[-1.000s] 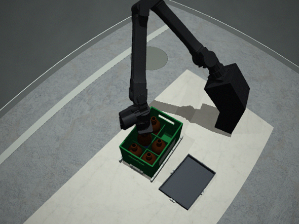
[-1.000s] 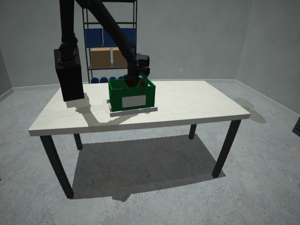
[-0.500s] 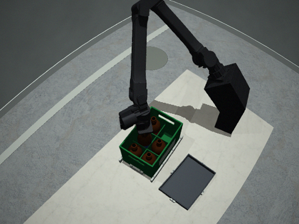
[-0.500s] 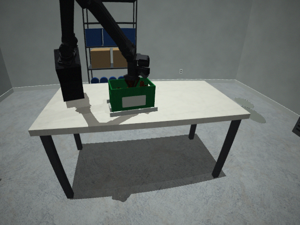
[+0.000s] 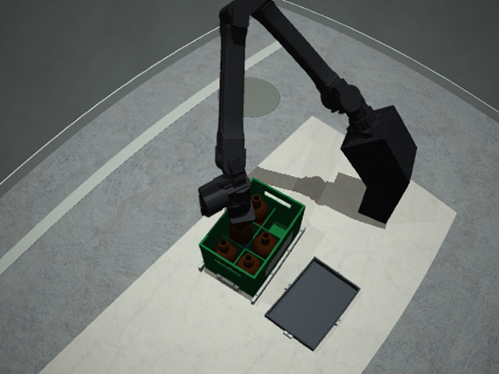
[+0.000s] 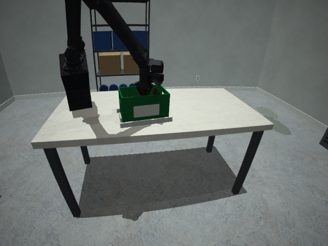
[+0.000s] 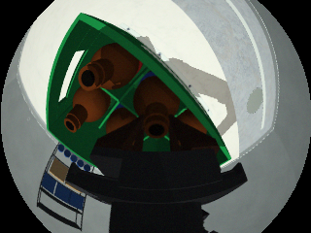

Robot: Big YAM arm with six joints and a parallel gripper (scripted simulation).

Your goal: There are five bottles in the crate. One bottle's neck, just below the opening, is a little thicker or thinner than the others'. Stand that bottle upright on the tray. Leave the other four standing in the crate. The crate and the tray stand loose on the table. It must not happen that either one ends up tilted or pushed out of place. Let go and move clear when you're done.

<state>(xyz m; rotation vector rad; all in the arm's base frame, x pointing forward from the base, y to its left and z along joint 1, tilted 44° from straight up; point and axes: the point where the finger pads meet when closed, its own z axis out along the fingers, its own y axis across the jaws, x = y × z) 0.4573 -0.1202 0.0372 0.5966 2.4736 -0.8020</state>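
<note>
Right now my hand is 7 cm above the crate, 4 cm to the right of it and 1 cm past it. The rest, counted from my hand: tray (31 cm to the left, 14 cm below, 1 cm behind).
</note>
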